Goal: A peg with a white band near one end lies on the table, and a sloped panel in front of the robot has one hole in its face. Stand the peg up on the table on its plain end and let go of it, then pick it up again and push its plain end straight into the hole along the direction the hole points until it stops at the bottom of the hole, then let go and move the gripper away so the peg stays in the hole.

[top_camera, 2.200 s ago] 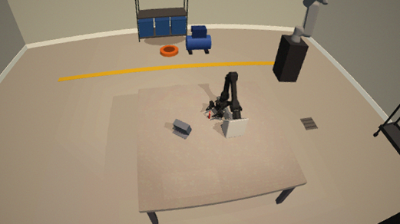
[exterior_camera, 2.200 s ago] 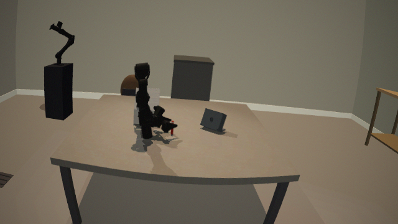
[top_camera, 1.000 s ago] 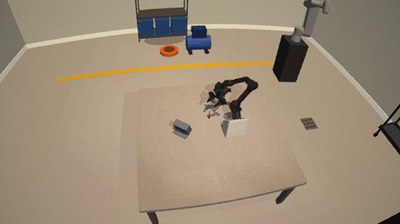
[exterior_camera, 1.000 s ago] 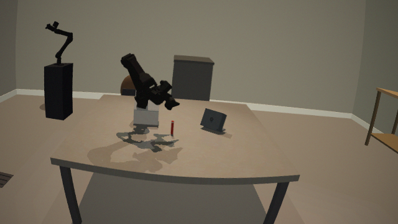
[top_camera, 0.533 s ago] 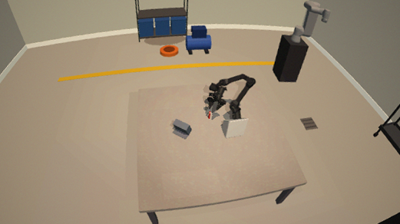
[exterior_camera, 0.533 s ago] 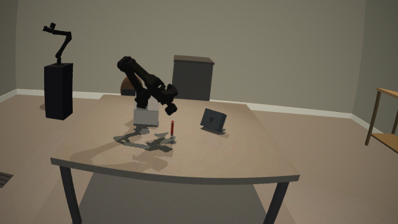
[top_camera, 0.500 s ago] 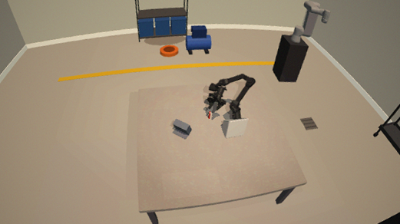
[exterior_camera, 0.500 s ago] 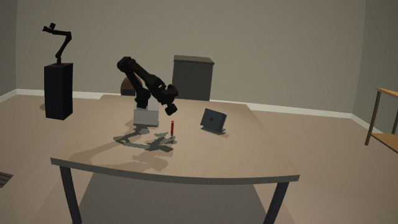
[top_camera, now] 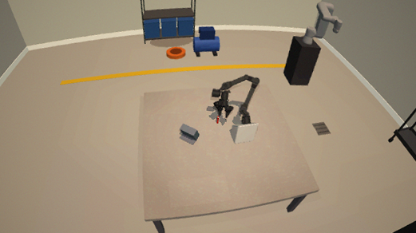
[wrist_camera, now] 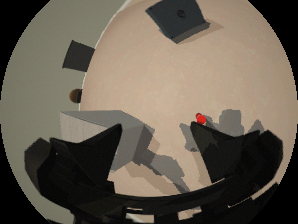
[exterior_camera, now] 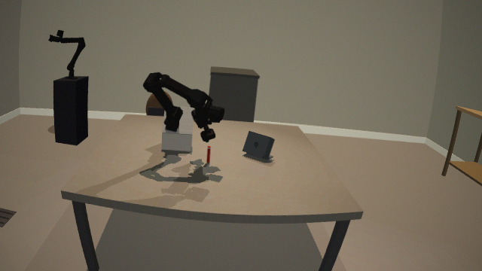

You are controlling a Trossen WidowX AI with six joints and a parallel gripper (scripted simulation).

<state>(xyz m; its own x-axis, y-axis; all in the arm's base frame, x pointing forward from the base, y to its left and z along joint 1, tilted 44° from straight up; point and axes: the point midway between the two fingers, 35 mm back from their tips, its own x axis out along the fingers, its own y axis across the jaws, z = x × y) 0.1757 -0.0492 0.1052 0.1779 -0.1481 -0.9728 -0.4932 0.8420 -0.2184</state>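
My gripper tip is 3 cm short of the red peg, 5 cm to the left of it and 6 cm above it. Also, from my gripper tip: dark sloped panel 28 cm ahead, 10 cm to the left, 6 cm below.
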